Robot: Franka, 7 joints.
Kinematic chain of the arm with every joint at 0, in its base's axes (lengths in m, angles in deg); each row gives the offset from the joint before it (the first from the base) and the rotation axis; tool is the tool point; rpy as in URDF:
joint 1: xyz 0 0 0.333 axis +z
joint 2: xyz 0 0 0 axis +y
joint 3: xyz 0 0 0.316 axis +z
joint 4: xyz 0.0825 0 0 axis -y
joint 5: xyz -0.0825 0 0.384 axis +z
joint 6: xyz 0 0 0 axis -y
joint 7: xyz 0.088 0 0 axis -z
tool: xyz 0 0 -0.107 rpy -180 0 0
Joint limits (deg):
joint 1: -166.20..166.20
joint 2: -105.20..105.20
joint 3: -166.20..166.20
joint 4: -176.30..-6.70
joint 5: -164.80..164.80
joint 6: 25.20..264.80
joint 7: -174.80..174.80
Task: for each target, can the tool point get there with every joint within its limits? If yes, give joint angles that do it. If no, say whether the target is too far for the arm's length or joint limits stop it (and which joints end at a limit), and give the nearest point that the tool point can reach.
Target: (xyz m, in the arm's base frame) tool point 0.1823 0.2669 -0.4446
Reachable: no: joint limits stop it (at a limit: joint 2) | nearest point 0.1792 0.2623 -0.3597 | short by 0.085 m
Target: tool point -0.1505 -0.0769 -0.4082
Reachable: no: joint limits stop it (at a limit: joint 2) | nearest point -0.1606 -0.0821 -0.3507 | short by 0.059 m
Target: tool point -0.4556 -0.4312 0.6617
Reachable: yes | joints -125.16 32.61 -27.99 -74.20 -22.17 246.54 72.26
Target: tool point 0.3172 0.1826 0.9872
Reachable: yes | joints 23.12 47.44 140.79 -40.51 -56.57 231.10 -107.79
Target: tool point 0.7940 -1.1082 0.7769
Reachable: no: too far | nearest point 0.4751 -0.6631 0.5986 | short by 0.576 m
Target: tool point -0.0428 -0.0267 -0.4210
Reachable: no: joint limits stop it (at a limit: joint 2) | nearest point -0.0753 -0.0469 -0.3238 | short by 0.104 m
